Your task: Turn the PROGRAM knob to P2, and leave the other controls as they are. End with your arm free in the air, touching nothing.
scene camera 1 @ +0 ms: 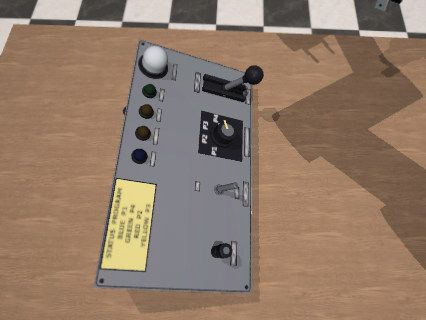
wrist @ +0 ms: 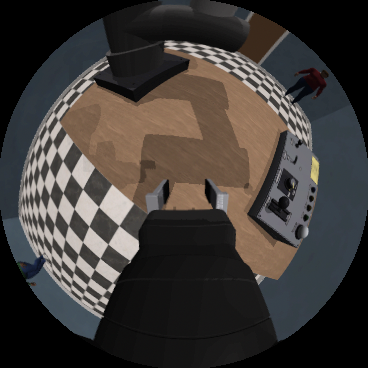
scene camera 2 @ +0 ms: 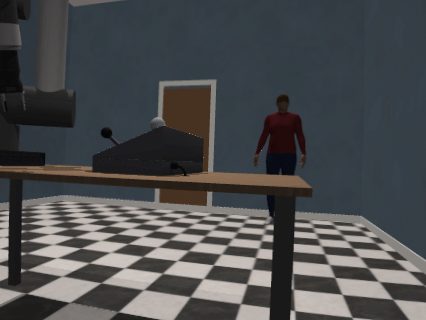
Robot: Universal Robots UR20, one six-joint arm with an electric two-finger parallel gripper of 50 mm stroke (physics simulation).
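Places are measured from the arm's base along level axes (x ahead, y left, z up), in metres.
Pixels of known places: gripper, fingertip midpoint: point(scene camera 1: 388, 5) point(wrist: 186, 186) point(scene camera 2: 15, 110); arm's base, link origin: point(wrist: 137, 63).
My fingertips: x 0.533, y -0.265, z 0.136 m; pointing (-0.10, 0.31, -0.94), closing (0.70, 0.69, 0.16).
For each thing: its middle in the pictures, then the offset to it from my fingertips. "pt": a spot on its surface instead. Level surfaces: height alone.
- PROGRAM knob, body centre: point(scene camera 1: 224, 132) point(wrist: 290, 182) dx +0.300, dy +0.305, dz -0.102 m
- black plate, body centre: point(scene camera 1: 221, 136) point(wrist: 288, 183) dx +0.306, dy +0.306, dz -0.117 m
- sloped grey control panel, body centre: point(scene camera 1: 191, 161) point(scene camera 2: 156, 152) point(wrist: 295, 181) dx +0.359, dy +0.372, dz -0.124 m
- toggle switch, body centre: point(scene camera 1: 227, 187) dx +0.276, dy +0.423, dz -0.097 m
- small black knob, body centre: point(scene camera 1: 224, 250) dx +0.264, dy +0.542, dz -0.085 m
- white dome, surface spot: point(scene camera 1: 155, 60) pt dx +0.457, dy +0.212, dz -0.016 m
- yellow chart, surface spot: point(scene camera 1: 128, 225) pt dx +0.434, dy +0.531, dz -0.056 m
- wooden table, surface height: dz -0.206 m
The PROGRAM knob point(scene camera 1: 227, 131) point(wrist: 290, 183) is a round dark knob with a grey top, on a black plate point(scene camera 1: 207, 146) marked P1 to P4. In scene camera 1 its yellow pointer line is directed upward and slightly left, nearest the P4 label. The knob stands on the sloped grey control panel point(scene camera 1: 175, 220) point(scene camera 2: 145, 147) point(wrist: 267, 205). My gripper point(scene camera 2: 13, 106) point(wrist: 186, 186) is open and empty, in the air above the table and well to the side of the panel. Part of a fingertip shows at the top right of scene camera 1.
The panel also bears a ball-topped lever point(scene camera 1: 254, 75) point(scene camera 2: 106, 132) point(wrist: 284, 202), a toggle switch point(scene camera 1: 227, 189), a small black knob point(scene camera 1: 221, 250), a white dome point(scene camera 1: 155, 60) point(scene camera 2: 157, 122) point(wrist: 301, 231), several dark lamps and a yellow chart point(scene camera 1: 128, 225). It stands on a wooden table point(scene camera 1: 50, 150) point(scene camera 2: 240, 181).
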